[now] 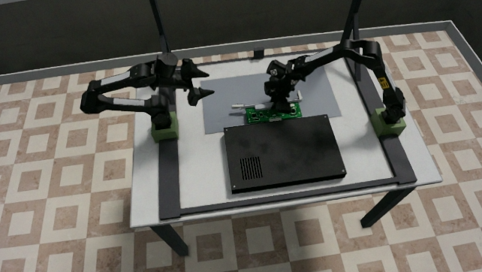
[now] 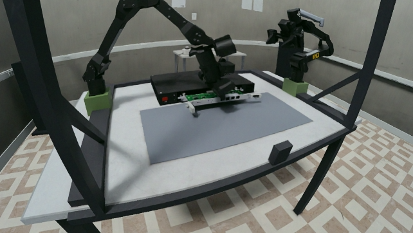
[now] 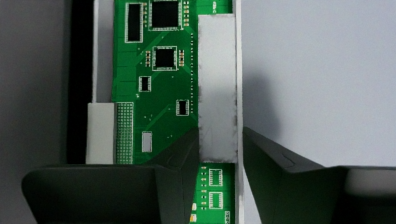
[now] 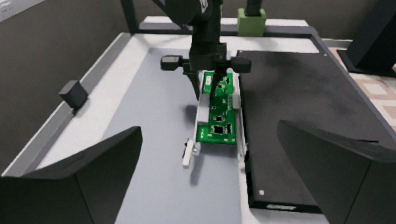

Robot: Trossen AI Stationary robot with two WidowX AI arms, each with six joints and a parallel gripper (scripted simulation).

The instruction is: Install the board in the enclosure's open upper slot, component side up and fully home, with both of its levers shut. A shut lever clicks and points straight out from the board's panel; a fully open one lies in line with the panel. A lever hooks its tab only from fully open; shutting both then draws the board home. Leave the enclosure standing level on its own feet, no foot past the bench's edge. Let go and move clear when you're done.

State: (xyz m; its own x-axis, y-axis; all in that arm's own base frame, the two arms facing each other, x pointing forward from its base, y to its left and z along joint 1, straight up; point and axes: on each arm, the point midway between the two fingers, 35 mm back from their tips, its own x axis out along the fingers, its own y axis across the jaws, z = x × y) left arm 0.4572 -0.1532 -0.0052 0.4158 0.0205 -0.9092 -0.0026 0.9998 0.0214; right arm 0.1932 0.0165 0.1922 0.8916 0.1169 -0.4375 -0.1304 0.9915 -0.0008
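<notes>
Right now my left hand is 7 cm past the grey mat, 2 cm to the left of it and 8 cm above it. From my left hand the other things lie so: black enclosure 20 cm ahead, 1 cm to the left, 3 cm below.
</notes>
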